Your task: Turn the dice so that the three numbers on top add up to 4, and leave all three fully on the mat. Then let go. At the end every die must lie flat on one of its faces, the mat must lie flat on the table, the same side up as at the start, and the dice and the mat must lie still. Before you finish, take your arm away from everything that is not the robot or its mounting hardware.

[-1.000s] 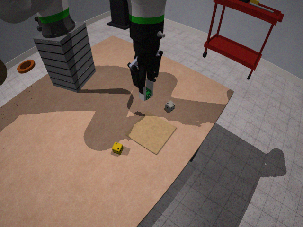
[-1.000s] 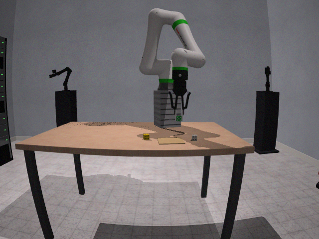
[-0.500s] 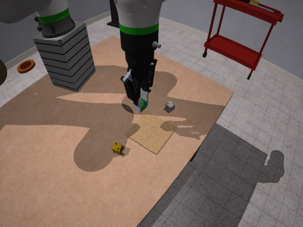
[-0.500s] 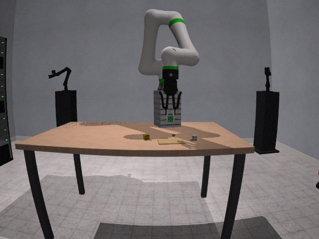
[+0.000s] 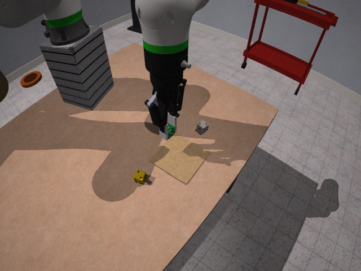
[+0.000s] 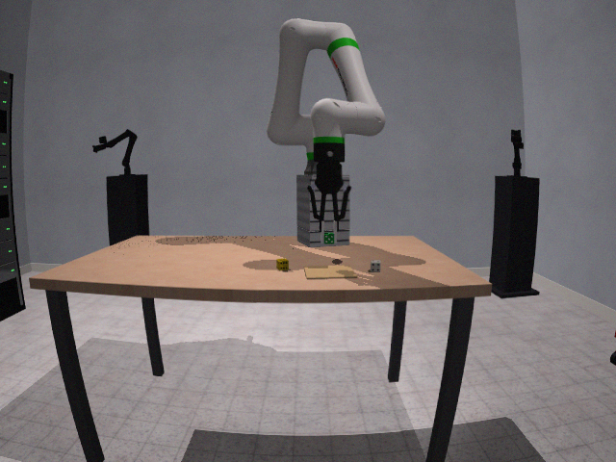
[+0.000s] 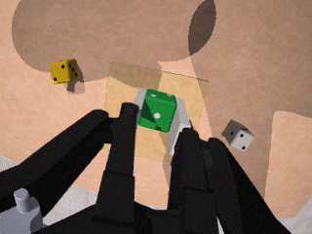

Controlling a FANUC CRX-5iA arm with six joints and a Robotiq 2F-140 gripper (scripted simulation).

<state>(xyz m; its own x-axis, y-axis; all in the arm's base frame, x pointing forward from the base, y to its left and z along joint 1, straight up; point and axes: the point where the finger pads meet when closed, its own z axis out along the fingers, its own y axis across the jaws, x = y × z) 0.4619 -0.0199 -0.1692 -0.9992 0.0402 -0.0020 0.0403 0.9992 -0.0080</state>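
The tan mat is 110 mm below my hand and 50 mm ahead of it. Also, from my hand: green die 20 mm below; then white die 140 mm to the left, 100 mm below, 40 mm ahead; then yellow die 140 mm to the right, 100 mm below.
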